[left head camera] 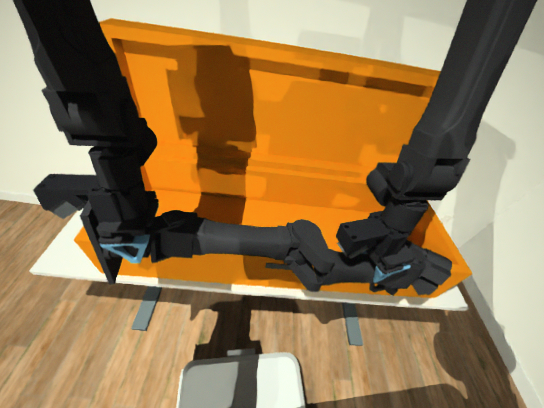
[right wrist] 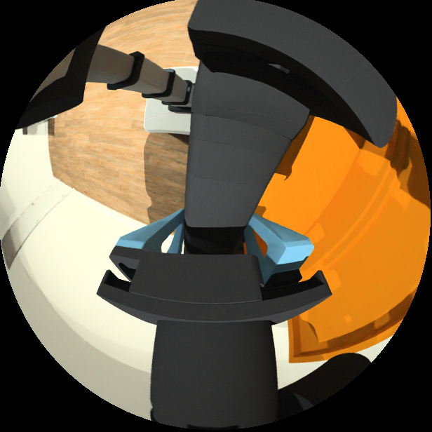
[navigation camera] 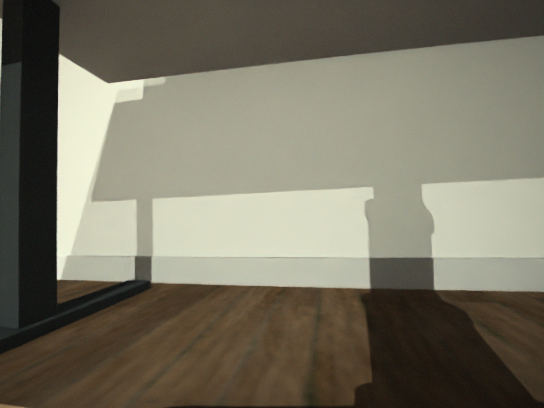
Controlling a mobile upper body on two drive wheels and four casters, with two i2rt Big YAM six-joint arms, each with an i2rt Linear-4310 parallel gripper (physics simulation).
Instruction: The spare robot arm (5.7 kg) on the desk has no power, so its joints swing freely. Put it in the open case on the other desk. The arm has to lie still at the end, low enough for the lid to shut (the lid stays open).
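Places are measured from the left arm's base along level axes (x back, y right, z up), in metres.
Pixels of known places: left gripper, fingertip midpoint: (left head camera: pixel 140 249); right gripper, fingertip midpoint: (left head camera: pixel 368 269).
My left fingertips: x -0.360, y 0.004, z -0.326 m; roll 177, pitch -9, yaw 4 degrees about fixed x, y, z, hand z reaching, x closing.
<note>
Behind a point stands the place of what it marks.
The spare robot arm (left head camera: pixel 240 240) (right wrist: pixel 235 165) is dark grey. In the left head camera it stretches roughly level from left to right across the front part of the open orange case (left head camera: pixel 320 125) @(x -0.881, y 0.496, z -0.315 m) (right wrist: pixel 365 240), whose lid stands up at the back. My left gripper (left head camera: pixel 127 249) @(x -0.360, y 0.004, z -0.326 m) is shut on the spare arm's left end. My right gripper (left head camera: pixel 392 272) (right wrist: pixel 214 213) is shut on the spare arm near its right end, with blue fingertips on both sides of it in the right wrist view. The arm hides much of the case's front wall; whether it touches the case cannot be told.
The case stands on a white desk (left head camera: pixel 55 257) @(x -0.564, y -0.414, z -0.690 m) with grey feet on the wood floor. A wall rises behind and to the right. My white and grey base (left head camera: pixel 280 382) @(x -0.205, y 0.388, z -1.150 m) is in front of the desk. In the navigation camera a dark desk leg (navigation camera: pixel 40 175) @(x -0.872, y -0.255, z -1.095 m) stands at the left.
</note>
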